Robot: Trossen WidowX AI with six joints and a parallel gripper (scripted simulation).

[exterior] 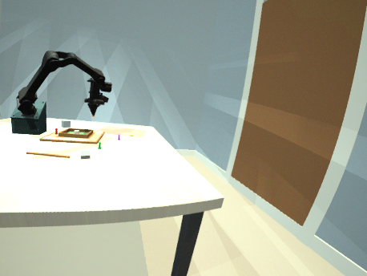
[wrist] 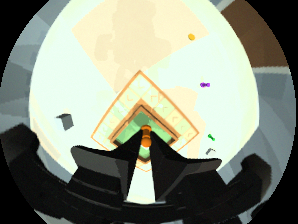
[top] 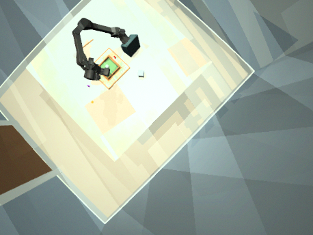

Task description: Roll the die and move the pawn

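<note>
Now: gripper tip 19 cm past the red pawn, 10 cm above it and 7 cm to the left of it. Also, from my gripper tip: white die: 11 cm below, 8 cm behind, 7 cm to the right; orange pawn: 1 cm above; green tray: 12 cm below, 8 cm behind, 5 cm to the right.
</note>
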